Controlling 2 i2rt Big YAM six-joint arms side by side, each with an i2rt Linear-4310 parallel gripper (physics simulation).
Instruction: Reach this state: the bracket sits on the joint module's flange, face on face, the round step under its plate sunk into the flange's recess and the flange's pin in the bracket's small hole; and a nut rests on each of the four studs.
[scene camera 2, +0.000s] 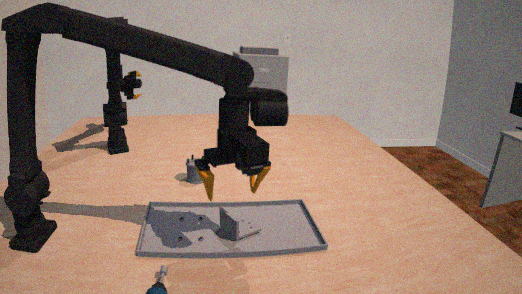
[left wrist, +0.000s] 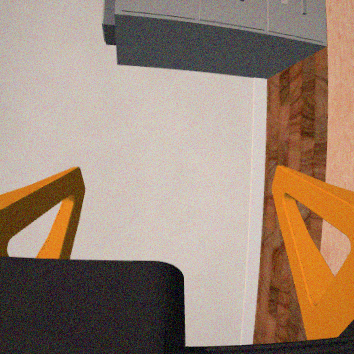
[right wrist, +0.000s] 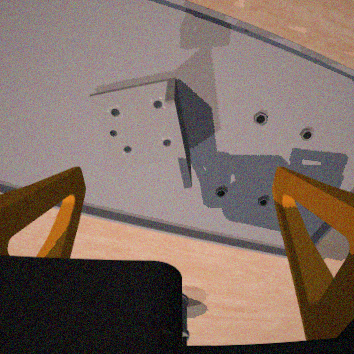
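The grey L-shaped bracket rests in the tray, its holed plate low and its other plate standing up. Several small dark nuts lie apart in the tray beside it. The grey joint module stands on the table behind the tray, partly hidden by a finger; in the right wrist view the black housing hides nearly all of it. My right gripper is open and empty above the tray's back edge, higher than the bracket. My left gripper is open and empty, raised far behind at the left.
A blue-handled tool with a light tip lies before the tray at the picture's bottom edge. My right arm spans above the table from the left. A grey cabinet stands beyond the table, and a desk stands at the right.
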